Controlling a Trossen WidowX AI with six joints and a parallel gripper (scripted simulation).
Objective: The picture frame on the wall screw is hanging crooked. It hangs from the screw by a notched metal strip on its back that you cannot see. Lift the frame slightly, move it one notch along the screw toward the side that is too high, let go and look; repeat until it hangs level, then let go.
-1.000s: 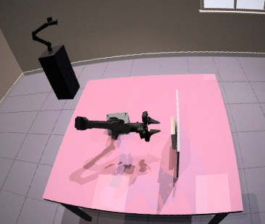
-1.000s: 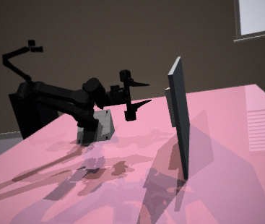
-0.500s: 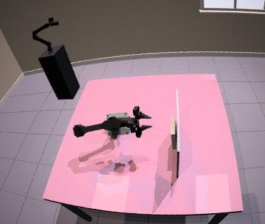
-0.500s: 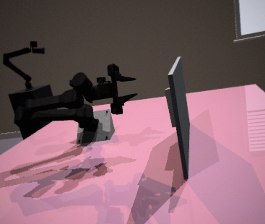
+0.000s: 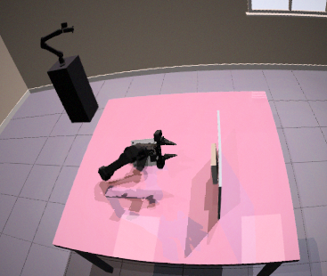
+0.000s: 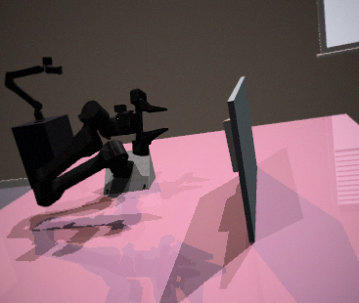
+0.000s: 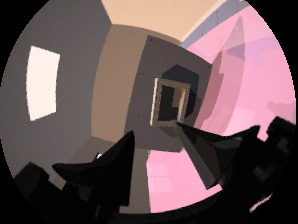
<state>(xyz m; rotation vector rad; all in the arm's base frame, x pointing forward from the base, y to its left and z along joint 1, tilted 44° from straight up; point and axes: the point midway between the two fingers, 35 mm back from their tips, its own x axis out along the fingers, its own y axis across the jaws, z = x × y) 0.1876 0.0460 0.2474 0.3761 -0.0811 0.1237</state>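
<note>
Right now the picture frame is 19 cm ahead of my gripper tip, 8 cm below it and 1 cm to the right of it. Round my gripper tip: thin wall panel (20 cm ahead, 9 cm below, 1 cm to the right).
</note>
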